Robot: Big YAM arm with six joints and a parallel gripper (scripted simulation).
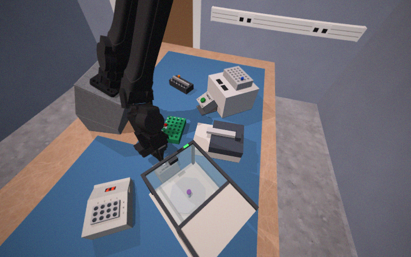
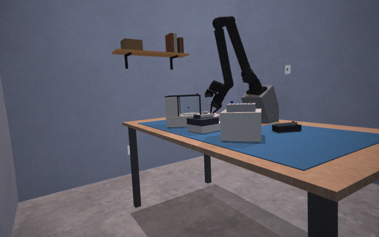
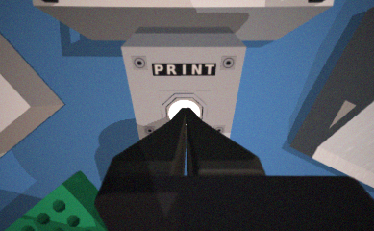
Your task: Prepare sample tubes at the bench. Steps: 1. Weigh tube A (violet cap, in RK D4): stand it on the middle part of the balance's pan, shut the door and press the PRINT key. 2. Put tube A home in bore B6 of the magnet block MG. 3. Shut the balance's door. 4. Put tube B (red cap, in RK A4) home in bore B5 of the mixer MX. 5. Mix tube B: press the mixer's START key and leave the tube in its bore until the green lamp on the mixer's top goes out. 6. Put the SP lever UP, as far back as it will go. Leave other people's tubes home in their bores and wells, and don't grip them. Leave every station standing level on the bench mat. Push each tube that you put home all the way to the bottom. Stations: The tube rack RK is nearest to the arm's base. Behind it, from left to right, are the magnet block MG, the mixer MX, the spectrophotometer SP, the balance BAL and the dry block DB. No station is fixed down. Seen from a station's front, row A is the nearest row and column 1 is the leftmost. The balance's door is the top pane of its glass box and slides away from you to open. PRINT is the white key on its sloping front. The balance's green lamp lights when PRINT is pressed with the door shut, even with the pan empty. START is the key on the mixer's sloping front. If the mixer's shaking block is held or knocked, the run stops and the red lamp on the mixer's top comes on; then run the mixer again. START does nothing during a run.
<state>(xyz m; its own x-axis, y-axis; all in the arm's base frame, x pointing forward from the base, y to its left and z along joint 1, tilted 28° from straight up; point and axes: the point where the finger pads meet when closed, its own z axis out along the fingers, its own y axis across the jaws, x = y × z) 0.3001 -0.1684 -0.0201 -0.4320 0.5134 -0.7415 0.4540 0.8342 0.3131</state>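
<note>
The white print key is 10 mm below my hand and 10 mm ahead of it. From my hand the other things lie so: dry block DB (170 mm to the right, 90 mm behind, 40 mm below); then green rack RK (190 mm to the left, 60 mm below, 50 mm behind); then balance door (140 mm above, 110 mm ahead, 60 mm to the right).
</note>
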